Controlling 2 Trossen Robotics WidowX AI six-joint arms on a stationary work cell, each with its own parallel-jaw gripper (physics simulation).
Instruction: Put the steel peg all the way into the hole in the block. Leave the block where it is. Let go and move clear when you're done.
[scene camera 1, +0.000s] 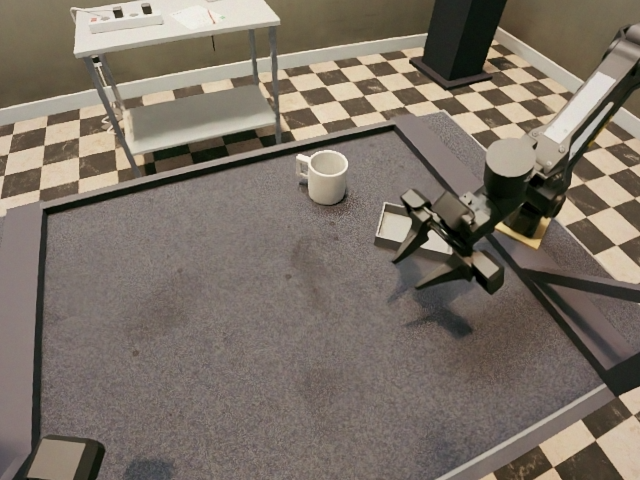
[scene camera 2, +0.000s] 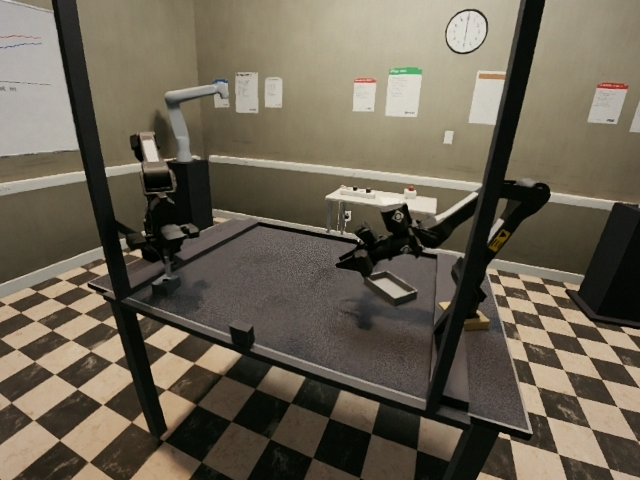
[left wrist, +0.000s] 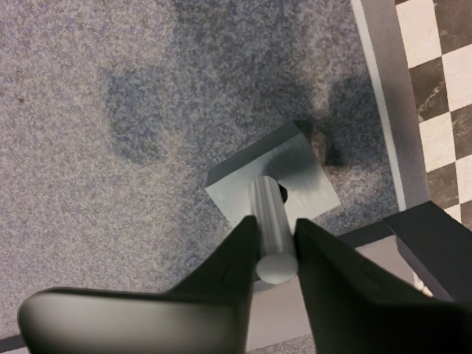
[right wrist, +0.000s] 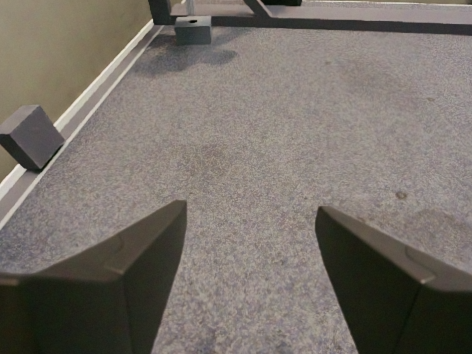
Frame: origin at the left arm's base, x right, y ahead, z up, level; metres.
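Seen in the pictures: left gripper, fingertip midpoint: (scene camera 2: 167, 263) (left wrist: 274, 227); right gripper, fingertip midpoint: (scene camera 1: 403, 275) (scene camera 2: 337, 262) (right wrist: 252, 213); right arm's base at its link origin: (scene camera 1: 520, 221).
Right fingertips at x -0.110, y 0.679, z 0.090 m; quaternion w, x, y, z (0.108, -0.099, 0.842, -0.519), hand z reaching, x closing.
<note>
A point is followed by its place in that frame.
The grey steel block (scene camera 2: 164, 286) {x 0.147, y 0.248, z -0.013 m} (left wrist: 312, 182) {x 0.148, y 0.223, z -0.011 m} (right wrist: 193, 36) {x 0.115, y 0.244, z -0.029 m} sits near the table's edge; part of its dark hole shows in the left wrist view, beside the peg's lower end. My left gripper (scene camera 2: 166, 253) {x 0.120, y 0.238, z 0.050 m} (left wrist: 274, 227) {x 0.120, y 0.238, z 0.050 m} is shut on the steel peg (scene camera 2: 167, 266) {x 0.122, y 0.239, z 0.040 m} (left wrist: 265, 197) {x 0.119, y 0.241, z 0.030 m} (right wrist: 190, 7) {x 0.115, y 0.241, z 0.019 m} and holds it roughly upright over the block. The peg's lower end covers part of the hole in the left wrist view; I cannot tell the exact gap above the block. My right gripper (scene camera 1: 406, 274) {x -0.110, y 0.679, z 0.090 m} (scene camera 2: 339, 262) {x -0.110, y 0.679, z 0.090 m} (right wrist: 252, 213) {x -0.110, y 0.679, z 0.090 m} is open and empty above the table, far from the block.
A shallow grey tray (scene camera 1: 379, 241) {x -0.261, y 0.713, z -0.029 m} (scene camera 2: 379, 297) {x -0.226, y 0.776, z -0.044 m} lies near the right gripper. A white mug (scene camera 1: 326, 180) {x -0.388, y 0.636, z 0.030 m} stands toward the back in scene camera 1. A dark cube (scene camera 2: 241, 334) {x 0.177, y 0.589, z -0.003 m} (right wrist: 35, 135) {x 0.155, y 0.581, z -0.007 m} sits at the table's edge. A dark frame post (scene camera 2: 96, 149) {x 0.215, y 0.165, z 0.375 m} rises near the block.
</note>
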